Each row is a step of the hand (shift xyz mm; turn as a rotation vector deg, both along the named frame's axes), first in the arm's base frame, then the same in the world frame.
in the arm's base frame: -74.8 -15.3 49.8 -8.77 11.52 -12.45
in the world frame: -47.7 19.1 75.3 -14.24 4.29 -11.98
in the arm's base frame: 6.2 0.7 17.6 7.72 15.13 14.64
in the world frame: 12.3 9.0 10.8 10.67 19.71 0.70
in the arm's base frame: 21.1 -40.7 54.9 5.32 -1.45 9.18
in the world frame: 45.4 -8.7 54.6 8.54 2.97 5.74
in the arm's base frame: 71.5 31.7 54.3 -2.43 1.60 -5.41
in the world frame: 82.0 48.4 -1.8 -4.48 -1.17 -4.03
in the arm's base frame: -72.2 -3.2 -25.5 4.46 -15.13 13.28
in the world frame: -75.4 -9.2 10.0 11.06 -6.56 16.12
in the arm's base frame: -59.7 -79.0 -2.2 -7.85 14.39 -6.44
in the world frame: -45.4 -63.3 61.2 -11.49 9.73 -9.14
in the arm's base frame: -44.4 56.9 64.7 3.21 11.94 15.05
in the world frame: -23.5 85.7 38.7 7.10 17.60 4.37
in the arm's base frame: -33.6 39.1 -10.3 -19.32 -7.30 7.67
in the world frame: -39.7 31.2 -14.5 -13.86 -0.57 17.11
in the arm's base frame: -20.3 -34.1 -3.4 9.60 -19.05 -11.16
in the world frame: -15.5 -29.1 22.4 7.03 -22.86 -2.78
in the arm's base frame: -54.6 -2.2 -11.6 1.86 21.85 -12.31
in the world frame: -54.2 -2.9 13.4 -5.77 12.23 -21.20
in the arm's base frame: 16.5 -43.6 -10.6 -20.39 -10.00 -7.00
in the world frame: 16.7 -44.2 7.3 -20.05 -10.28 7.56
